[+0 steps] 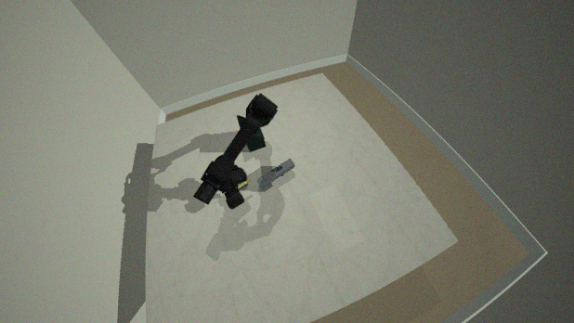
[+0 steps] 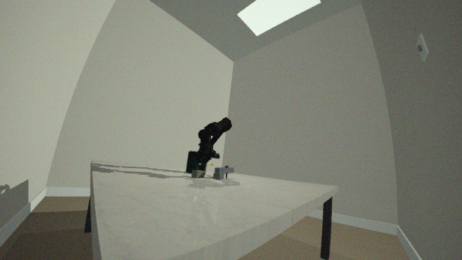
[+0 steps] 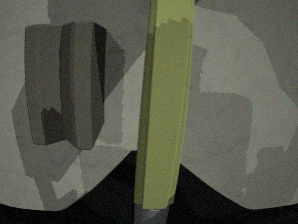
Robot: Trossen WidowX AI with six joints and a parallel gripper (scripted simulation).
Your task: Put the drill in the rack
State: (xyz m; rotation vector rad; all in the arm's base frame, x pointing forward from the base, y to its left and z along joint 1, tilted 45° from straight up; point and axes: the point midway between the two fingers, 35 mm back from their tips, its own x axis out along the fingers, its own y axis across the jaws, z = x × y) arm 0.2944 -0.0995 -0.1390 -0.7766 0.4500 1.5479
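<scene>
Now: the drill 1 cm behind my gripper tip, 4 cm to the left of it and 3 cm above it. The rest, counted from my gripper tip: grey rack 6 cm behind, 2 cm to the left, 3 cm below; then dark key 2 cm behind, 23 cm to the left.
</scene>
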